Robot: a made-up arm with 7 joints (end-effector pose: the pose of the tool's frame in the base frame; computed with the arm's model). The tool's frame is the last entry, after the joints. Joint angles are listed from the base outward.
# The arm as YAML. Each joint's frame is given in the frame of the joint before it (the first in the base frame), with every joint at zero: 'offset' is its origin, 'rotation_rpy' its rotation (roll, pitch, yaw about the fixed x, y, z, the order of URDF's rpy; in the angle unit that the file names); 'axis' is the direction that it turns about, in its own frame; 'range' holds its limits. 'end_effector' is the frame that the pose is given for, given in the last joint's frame.
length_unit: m
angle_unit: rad
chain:
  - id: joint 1
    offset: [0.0, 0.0, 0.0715]
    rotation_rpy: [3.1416, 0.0, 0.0]
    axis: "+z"
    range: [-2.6, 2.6]
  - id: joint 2
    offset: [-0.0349, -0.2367, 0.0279]
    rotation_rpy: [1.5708, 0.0, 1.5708]
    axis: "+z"
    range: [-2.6, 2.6]
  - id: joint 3
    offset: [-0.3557, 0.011, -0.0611]
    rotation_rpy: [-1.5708, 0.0, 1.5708]
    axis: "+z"
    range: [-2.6, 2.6]
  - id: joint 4
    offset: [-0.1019, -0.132, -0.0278]
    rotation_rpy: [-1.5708, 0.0, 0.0]
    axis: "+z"
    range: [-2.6, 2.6]
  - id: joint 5
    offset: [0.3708, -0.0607, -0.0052]
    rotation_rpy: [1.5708, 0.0, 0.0]
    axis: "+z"
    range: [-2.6, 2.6]
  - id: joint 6
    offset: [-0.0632, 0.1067, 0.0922]
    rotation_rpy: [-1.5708, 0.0, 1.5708]
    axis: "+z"
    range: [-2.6, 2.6]
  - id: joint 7
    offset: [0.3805, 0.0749, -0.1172]
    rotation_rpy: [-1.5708, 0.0, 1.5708]
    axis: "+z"
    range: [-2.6, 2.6]
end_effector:
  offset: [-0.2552, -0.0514, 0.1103]
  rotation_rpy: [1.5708, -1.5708, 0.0]
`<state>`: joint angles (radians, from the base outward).
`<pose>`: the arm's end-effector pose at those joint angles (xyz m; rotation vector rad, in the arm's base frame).
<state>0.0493 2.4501 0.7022 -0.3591 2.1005 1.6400 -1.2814</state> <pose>-0.1518 0.0603 0.2206 -1.7060 0.9362 -1.2348</pose>
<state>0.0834 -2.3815 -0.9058 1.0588 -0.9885 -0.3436 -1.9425</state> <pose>0.3929 0.3748 0.4055 0.5523 1.7782 -0.3022</pose>
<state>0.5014 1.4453 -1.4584 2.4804 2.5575 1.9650 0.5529</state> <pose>-0.5417 0.2068 0.2699 2.6029 -1.0060 -1.0625</pose>
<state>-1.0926 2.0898 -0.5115 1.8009 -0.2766 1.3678 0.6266</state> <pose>-0.2430 -0.2748 0.0134 0.6439 0.4869 1.9295</pose>
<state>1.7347 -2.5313 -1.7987 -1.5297 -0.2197 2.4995 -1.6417</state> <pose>-0.3439 0.3299 -0.7562 0.1225 -1.5553 1.5831</pose>
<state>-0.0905 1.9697 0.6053 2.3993 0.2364 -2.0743 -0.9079</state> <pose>0.2467 0.2577 -0.3197 -0.8244 0.1999 -1.6345</pose>
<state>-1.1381 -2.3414 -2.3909 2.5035 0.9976 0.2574 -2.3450</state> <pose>0.1956 -0.2726 0.1717 -0.4058 -0.9207 -2.2543</pose>
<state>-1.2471 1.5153 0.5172 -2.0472 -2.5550 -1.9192 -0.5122</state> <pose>0.1831 0.1751 0.3895 0.6256 -1.2157 2.3728</pose>
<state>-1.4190 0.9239 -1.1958 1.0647 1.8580 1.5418 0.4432</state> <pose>-0.0765 -0.0878 0.3401 1.1912 1.5875 1.5621</pose>
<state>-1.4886 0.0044 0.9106 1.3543 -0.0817 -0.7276 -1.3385</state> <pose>-0.0142 -0.4842 -0.1125 -2.2221 -1.8040 0.6109</pose>
